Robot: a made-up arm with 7 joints.
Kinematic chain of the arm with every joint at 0, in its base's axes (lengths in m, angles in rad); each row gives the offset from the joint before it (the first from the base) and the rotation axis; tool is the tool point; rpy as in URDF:
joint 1: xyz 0 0 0.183 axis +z
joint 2: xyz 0 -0.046 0.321 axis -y
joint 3: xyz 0 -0.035 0.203 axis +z
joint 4: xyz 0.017 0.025 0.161 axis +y
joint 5: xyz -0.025 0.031 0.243 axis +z
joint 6: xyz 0 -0.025 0.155 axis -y
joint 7: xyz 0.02 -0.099 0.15 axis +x
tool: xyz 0 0 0 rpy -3.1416 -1.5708 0
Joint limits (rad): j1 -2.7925..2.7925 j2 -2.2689..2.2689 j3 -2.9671..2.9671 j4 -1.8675..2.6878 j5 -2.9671..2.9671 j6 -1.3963..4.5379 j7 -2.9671..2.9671
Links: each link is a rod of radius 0.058 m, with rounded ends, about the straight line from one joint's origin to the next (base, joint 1, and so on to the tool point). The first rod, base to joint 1, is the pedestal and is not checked.
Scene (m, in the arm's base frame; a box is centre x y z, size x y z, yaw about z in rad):
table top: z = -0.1
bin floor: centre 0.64 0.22 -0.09 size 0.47 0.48 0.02 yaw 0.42
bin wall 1: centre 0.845 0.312 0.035 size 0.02 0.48 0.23 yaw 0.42
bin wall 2: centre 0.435 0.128 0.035 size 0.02 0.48 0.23 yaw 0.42
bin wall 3: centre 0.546 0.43 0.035 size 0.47 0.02 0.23 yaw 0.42
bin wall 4: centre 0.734 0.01 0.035 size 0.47 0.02 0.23 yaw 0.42
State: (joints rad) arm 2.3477 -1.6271 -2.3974 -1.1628 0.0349 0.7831 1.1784
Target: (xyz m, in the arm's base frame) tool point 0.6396 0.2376 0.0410
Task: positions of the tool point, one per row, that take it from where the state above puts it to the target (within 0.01 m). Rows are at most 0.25 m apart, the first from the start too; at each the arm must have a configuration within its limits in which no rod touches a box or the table.
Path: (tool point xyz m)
1: -0.4866 0.2760 0.1634
2: -0.3809 0.4302 0.1741
3: -0.2279 0.5454 0.1882
4: -0.0420 0.6074 0.2059
5: 0.1586 0.6068 0.2272
6: 0.3529 0.5410 0.2522
7: 0.5195 0.4142 0.2808
8: 0.6396 0.2376 0.3129
9: 0.6563 0.2401 0.1769
10: 0.6396 0.2376 0.0410

